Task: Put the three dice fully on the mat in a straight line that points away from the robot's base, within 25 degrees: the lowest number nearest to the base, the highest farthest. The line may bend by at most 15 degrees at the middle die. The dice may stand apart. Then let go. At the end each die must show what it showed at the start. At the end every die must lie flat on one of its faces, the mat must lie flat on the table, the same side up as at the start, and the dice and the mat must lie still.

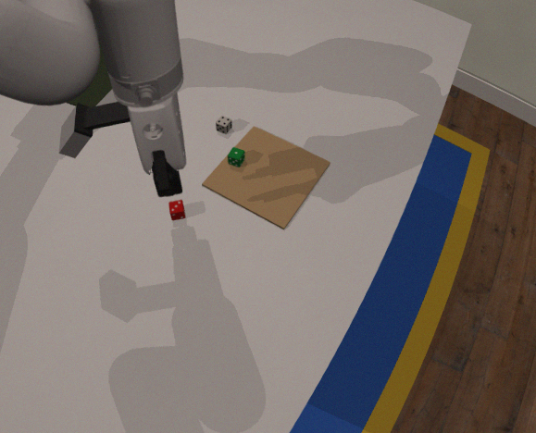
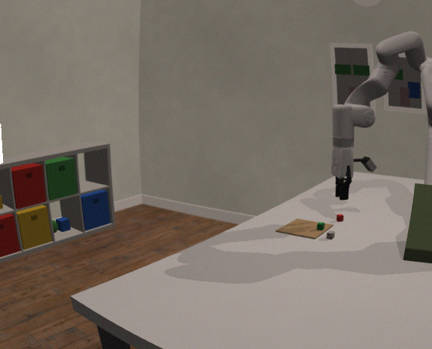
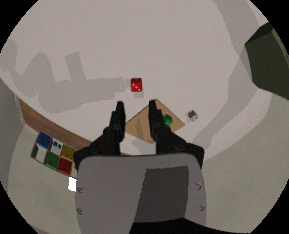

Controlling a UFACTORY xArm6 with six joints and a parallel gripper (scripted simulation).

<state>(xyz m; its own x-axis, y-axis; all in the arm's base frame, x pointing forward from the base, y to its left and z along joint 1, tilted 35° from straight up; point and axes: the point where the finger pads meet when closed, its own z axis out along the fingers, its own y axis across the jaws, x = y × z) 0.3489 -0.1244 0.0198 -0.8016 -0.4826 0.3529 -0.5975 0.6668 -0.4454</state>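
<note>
The red die lies 90 mm below my hand. Also, from my hand: tan mat 90 mm ahead, 120 mm to the left, 100 mm below; then green die 40 mm ahead, 120 mm to the left, 80 mm below; then white die 20 mm behind, 180 mm to the left, 90 mm below.
</note>
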